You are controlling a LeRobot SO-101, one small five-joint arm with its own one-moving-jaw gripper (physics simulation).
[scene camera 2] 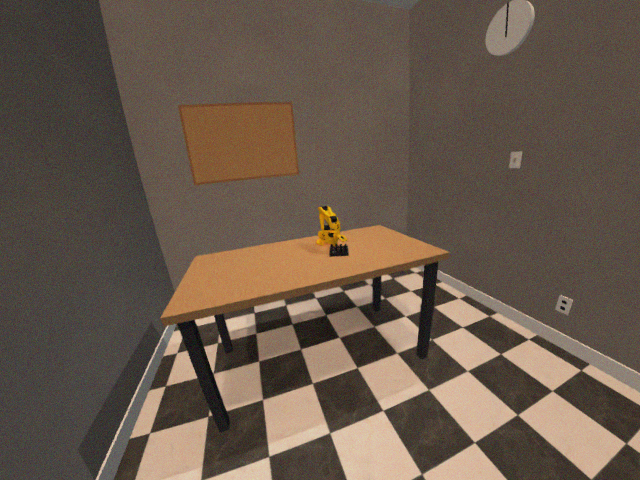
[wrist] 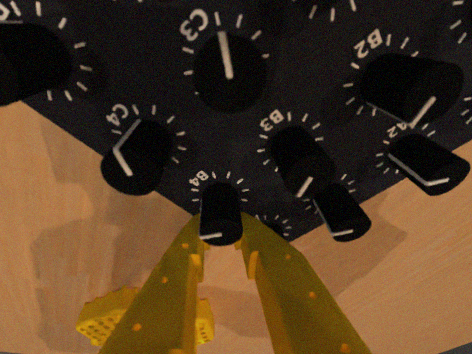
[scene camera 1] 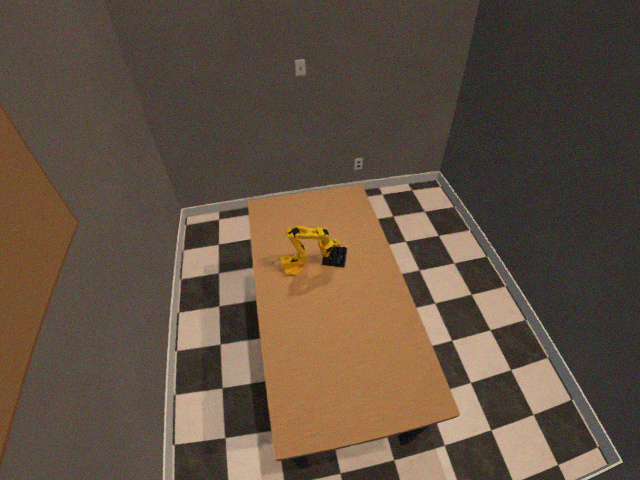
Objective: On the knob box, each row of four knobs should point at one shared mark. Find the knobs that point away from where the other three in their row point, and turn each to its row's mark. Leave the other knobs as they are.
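Places are measured from the arm's base along level axes (x ahead, y left, z up), in centimetres.
Pixels of known places: hand, tool point: (scene camera 2: 335, 245) (wrist: 209, 226) (scene camera 1: 324, 255); arm's base, link origin: (scene camera 2: 325, 243) (scene camera 1: 296, 266).
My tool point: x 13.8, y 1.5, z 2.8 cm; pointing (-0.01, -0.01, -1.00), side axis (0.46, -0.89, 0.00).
Observation:
For each thing: its top centre in the pictures, then the offset to it from my tool point. "pt": a spot on its surface instead. Level surfaces: height alone.
- black knob box, top centre: (wrist: 344, 88) (scene camera 1: 334, 252) (scene camera 2: 338, 246) dx +5.2, dy -0.2, dz +1.1 cm
- knob B4, top centre: (wrist: 221, 233) dx +1.0, dy +0.1, dz +1.0 cm
- B3, top centre: (wrist: 310, 178) dx +3.5, dy -0.9, dz +1.1 cm
- B2, top centre: (wrist: 434, 98) dx +5.9, dy -1.9, dz +1.1 cm
- A3, top centre: (wrist: 351, 231) dx +2.5, dy -3.4, dz +1.1 cm
- A2, top centre: (wrist: 447, 180) dx +5.0, dy -4.4, dz +1.1 cm
- A4, top centre: (wrist: 276, 269) dx +0.0, dy -2.4, dz +1.1 cm
- C3's knob, top centre: (wrist: 226, 57) dx +4.7, dy +1.8, dz +1.1 cm
- C4's knob, top centre: (wrist: 130, 174) dx +2.0, dy +2.6, dz +1.0 cm
- wooden table, surface height: dz -2.8 cm
- large knob, surface spot: (wrist: 30, 62) pt dx +3.2, dy +4.5, dz +0.7 cm
The black knob box (scene camera 1: 334, 256) (scene camera 2: 339, 253) (wrist: 150, 75) lies on the table with white ticks round its knobs. My gripper (scene camera 1: 333, 248) (scene camera 2: 341, 239) (wrist: 221, 222) is over its near corner, shut on knob B4 (wrist: 220, 212), one jaw on each side. B4's line points left in the wrist view. B3 (wrist: 302, 157) and B2 (wrist: 412, 82) have lines pointing down-left. A3 (wrist: 342, 212) and A2 (wrist: 430, 162) have lines pointing left. A4 (wrist: 274, 230) is partly behind the right jaw. C3's knob (wrist: 230, 72) points up; C4's knob (wrist: 137, 155) points up-left.
The wooden table (scene camera 1: 351, 351) (scene camera 2: 268, 268) carries the yellow arm (scene camera 1: 307, 235) (scene camera 2: 329, 222) and the box. Another large knob (wrist: 30, 62) is cut off at the wrist view's upper left. The yellow arm base (wrist: 107, 315) shows behind the left jaw.

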